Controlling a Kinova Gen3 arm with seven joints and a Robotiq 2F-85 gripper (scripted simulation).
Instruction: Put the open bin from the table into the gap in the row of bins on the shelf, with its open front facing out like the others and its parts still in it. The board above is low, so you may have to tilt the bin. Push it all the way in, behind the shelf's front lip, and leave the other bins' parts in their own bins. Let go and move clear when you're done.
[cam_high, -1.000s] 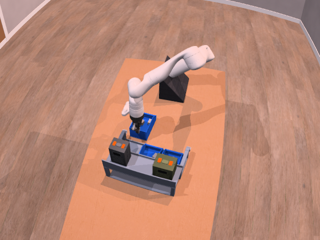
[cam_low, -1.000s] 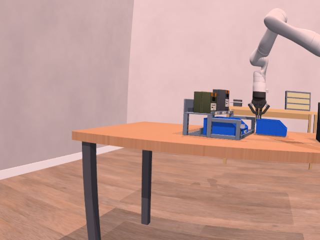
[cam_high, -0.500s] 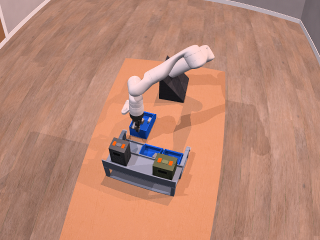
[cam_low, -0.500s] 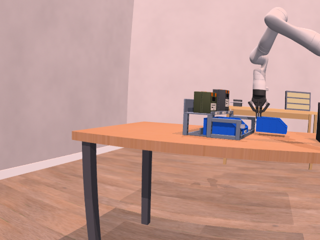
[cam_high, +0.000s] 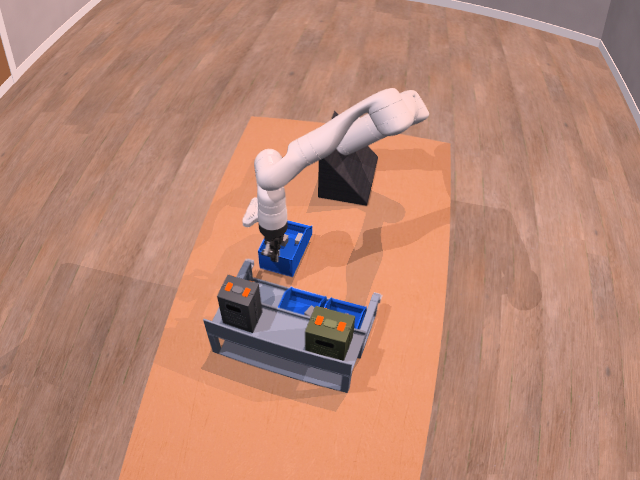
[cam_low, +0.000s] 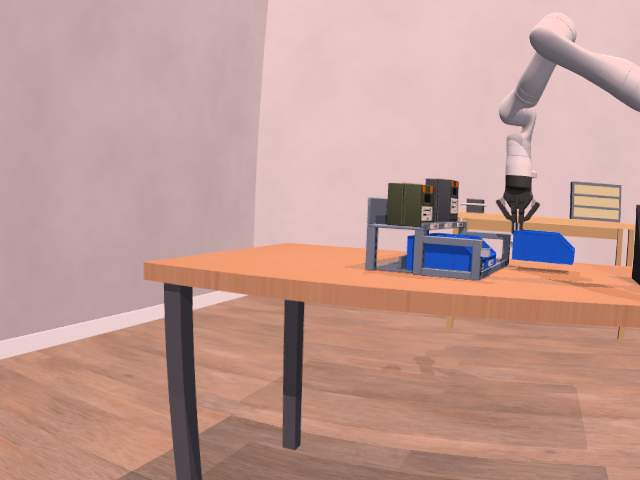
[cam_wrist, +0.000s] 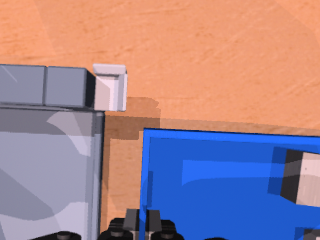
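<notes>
Now: the grey block 110 mm behind my hand and 60 mm below it. Round my hand: grey shelf (170 mm ahead, 80 mm to the left, 30 mm below); then dark grey box (220 mm ahead, 60 mm above, 50 mm to the right); then olive box (260 mm ahead, 180 mm to the left, 50 mm above).
</notes>
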